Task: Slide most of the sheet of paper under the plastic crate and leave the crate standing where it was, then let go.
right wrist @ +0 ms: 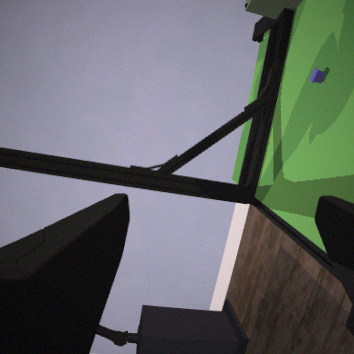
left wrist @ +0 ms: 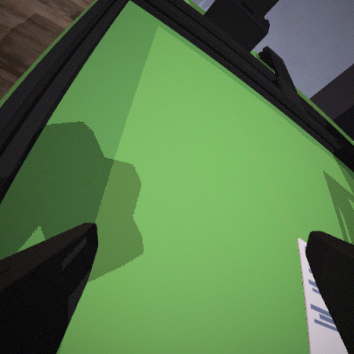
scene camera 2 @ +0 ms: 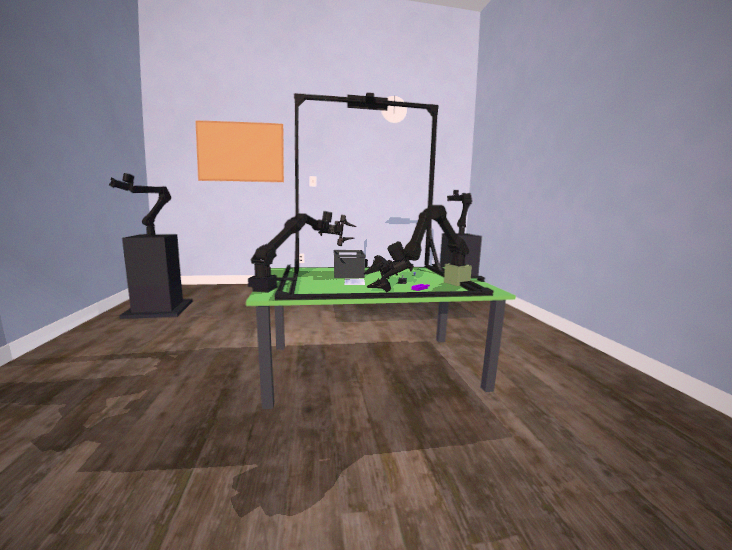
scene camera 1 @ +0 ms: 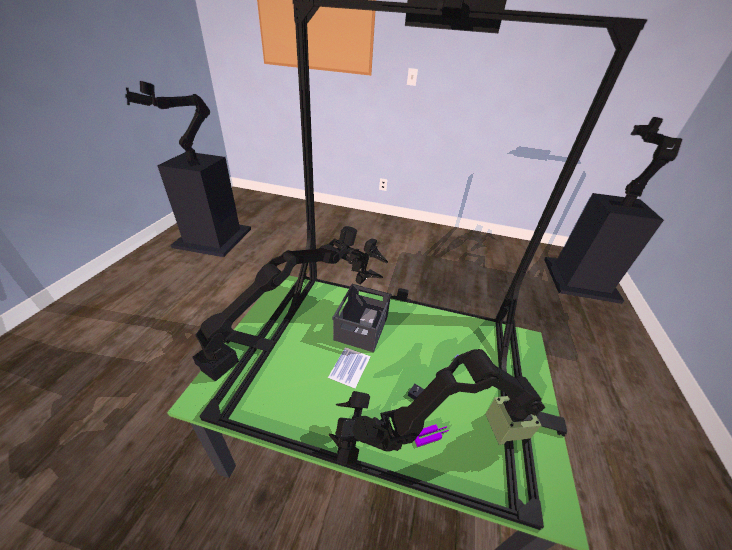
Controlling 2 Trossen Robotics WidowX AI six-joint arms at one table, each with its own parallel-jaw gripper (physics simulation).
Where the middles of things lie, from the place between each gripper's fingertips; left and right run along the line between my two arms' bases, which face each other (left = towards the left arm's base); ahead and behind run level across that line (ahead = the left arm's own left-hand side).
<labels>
My right hand is 17 cm above the dark plastic crate [scene camera 1: 344,325], 10 cm short of it and 6 cm to the left of it. Also, from my right hand: white sheet of paper [scene camera 1: 351,364] (30 cm ahead, 24 cm below, 6 cm to the right).
The white sheet of paper is 23 cm behind my left hand and 6 cm below it. Also, from my left hand: dark plastic crate 43 cm behind, 1 cm above.
</labels>
